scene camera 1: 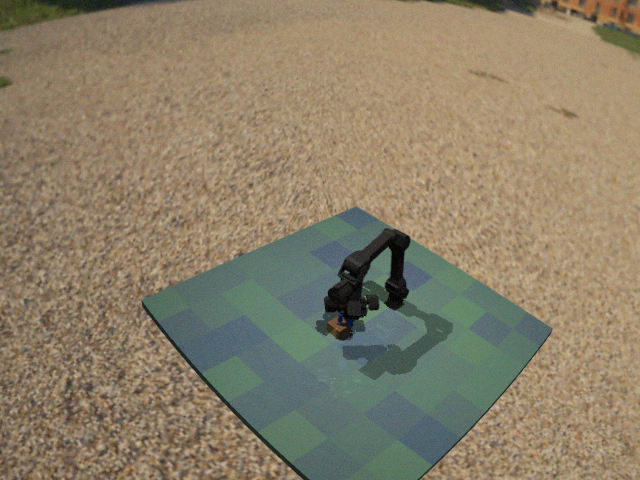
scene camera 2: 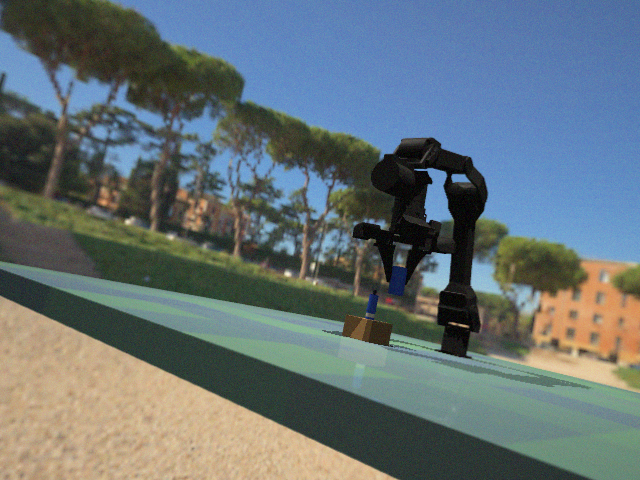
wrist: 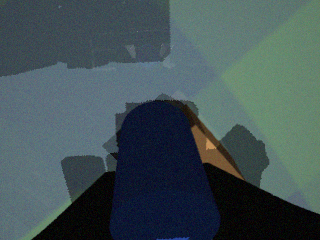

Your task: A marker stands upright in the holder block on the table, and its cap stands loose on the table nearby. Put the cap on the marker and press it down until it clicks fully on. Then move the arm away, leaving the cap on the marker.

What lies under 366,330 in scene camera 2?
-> A tan holder block.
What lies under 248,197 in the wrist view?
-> My gripper.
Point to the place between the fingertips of my gripper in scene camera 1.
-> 349,319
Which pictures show my gripper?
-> Scene camera 1, scene camera 2 and the wrist view: all of them.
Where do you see a blue cap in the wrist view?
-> At 160,179
